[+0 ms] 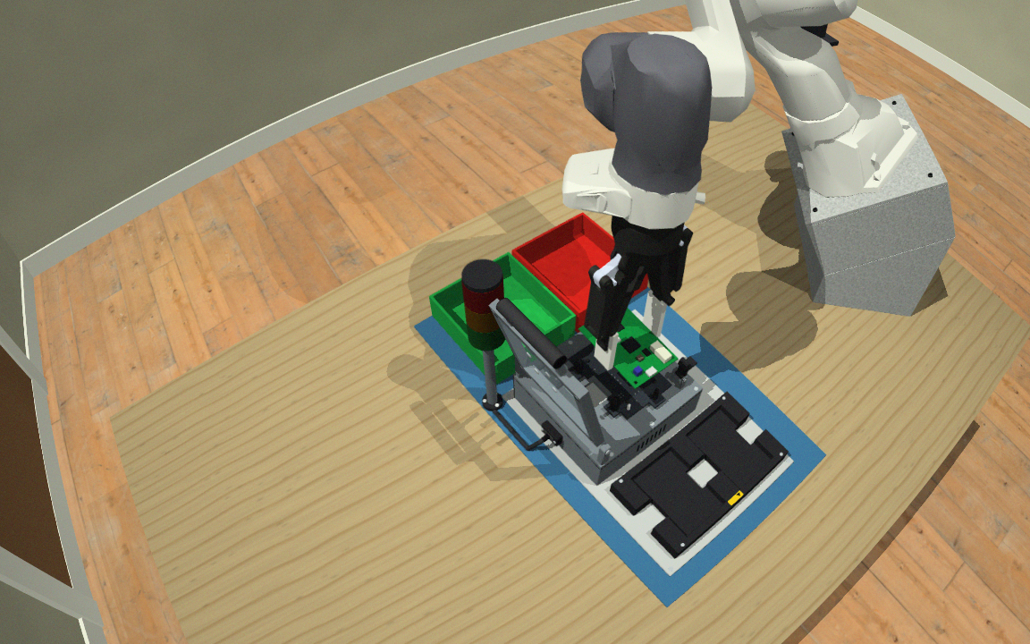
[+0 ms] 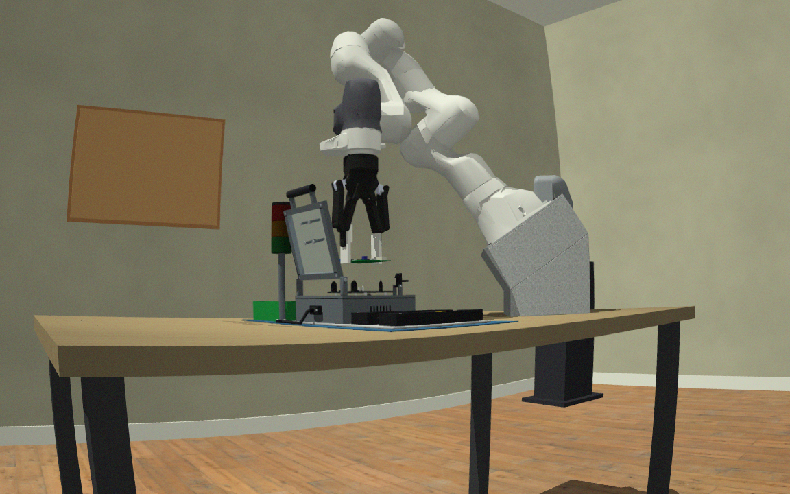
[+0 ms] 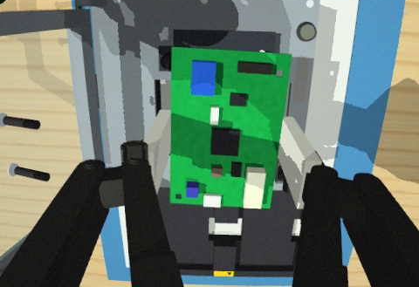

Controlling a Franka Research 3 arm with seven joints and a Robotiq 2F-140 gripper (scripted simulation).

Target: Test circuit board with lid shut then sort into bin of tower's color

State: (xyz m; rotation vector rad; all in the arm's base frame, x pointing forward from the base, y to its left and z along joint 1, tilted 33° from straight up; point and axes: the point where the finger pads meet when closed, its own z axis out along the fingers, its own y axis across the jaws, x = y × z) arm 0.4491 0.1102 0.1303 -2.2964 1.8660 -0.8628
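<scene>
My gripper is now 20 mm above the green circuit board. Also, from my hand: clear lid 120 mm ahead, 20 mm to the left, 30 mm above; latch hook 70 mm behind, 40 mm to the left, 70 mm below; tester plate 10 mm ahead, 80 mm below.
</scene>
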